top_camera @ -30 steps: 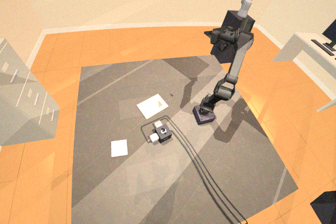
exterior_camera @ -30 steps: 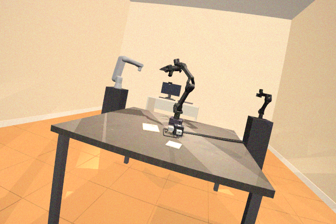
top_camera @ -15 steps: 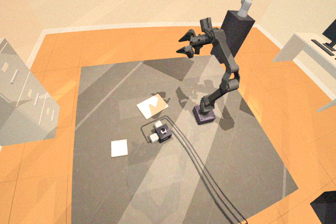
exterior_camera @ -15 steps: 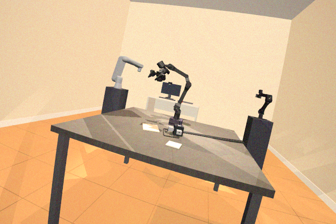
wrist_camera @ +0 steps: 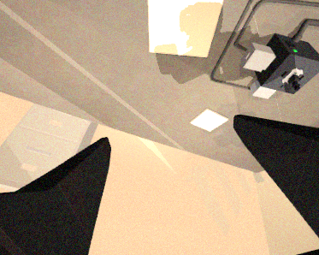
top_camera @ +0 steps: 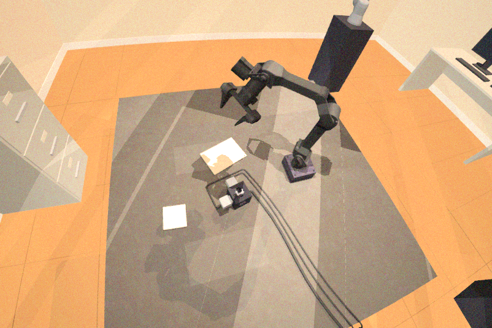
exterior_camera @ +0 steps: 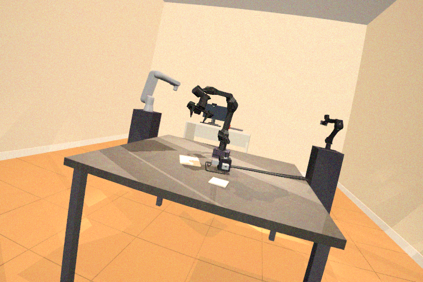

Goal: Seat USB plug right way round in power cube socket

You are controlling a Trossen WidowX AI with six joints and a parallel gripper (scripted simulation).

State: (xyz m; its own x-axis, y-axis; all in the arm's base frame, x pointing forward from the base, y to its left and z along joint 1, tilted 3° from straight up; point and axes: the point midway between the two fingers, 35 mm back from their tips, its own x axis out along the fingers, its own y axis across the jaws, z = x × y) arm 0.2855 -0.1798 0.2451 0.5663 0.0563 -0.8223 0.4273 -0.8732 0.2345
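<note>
Right now the USB plug is 230 mm to the left of my gripper tip and 190 mm below it. From my gripper tip the other things lie so: white sheet 280 mm below, 10 mm to the left, 10 mm ahead.
</note>
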